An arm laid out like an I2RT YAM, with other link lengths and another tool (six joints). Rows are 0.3 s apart.
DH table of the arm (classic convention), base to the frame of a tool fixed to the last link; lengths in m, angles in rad. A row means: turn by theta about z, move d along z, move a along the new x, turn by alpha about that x. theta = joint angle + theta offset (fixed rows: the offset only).
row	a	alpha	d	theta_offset
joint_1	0.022	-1.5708	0.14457	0
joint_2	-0.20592	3.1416	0	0
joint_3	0.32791	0	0	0.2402
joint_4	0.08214	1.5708	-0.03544	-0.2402
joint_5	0	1.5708	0.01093	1.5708
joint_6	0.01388	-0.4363	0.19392	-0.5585
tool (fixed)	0	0	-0.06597	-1.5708
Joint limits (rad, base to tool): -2.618..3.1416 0..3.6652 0..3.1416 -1.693..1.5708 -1.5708..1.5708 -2.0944..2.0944
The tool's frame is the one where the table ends.
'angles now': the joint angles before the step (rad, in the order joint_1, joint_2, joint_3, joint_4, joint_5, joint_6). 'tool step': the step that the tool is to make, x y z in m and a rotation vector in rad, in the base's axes. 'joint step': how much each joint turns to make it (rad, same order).
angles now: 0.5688, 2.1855, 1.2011, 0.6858, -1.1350, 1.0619
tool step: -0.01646, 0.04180, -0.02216, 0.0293, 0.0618, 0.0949
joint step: 0.0764, 0.1838, 0.1502, 0.1177, -0.0331, 0.1294
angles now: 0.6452, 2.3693, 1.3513, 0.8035, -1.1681, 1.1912
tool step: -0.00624, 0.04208, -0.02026, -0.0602, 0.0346, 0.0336
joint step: 0.0689, 0.1283, 0.1920, -0.1618, 0.0406, -0.0366
